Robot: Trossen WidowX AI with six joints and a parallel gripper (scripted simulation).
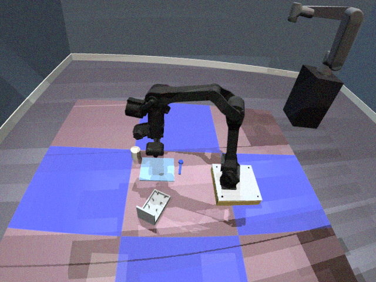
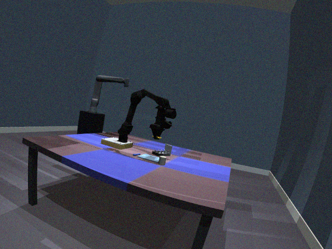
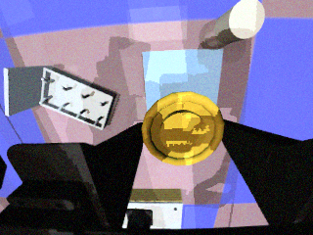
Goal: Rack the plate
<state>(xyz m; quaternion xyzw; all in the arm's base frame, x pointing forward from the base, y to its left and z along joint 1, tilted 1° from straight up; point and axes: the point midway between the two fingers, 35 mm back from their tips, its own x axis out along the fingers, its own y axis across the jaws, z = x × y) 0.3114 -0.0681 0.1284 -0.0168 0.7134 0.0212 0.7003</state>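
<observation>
Right now the grey dish rack is 10 mm behind my gripper tip, 170 mm to the left of it and 120 mm below it. Round my gripper tip: yellow plate: 10 mm above; cream cup: 100 mm ahead, 90 mm to the right, 110 mm below; light blue mat: 10 mm behind, 20 mm to the right, 140 mm below.
</observation>
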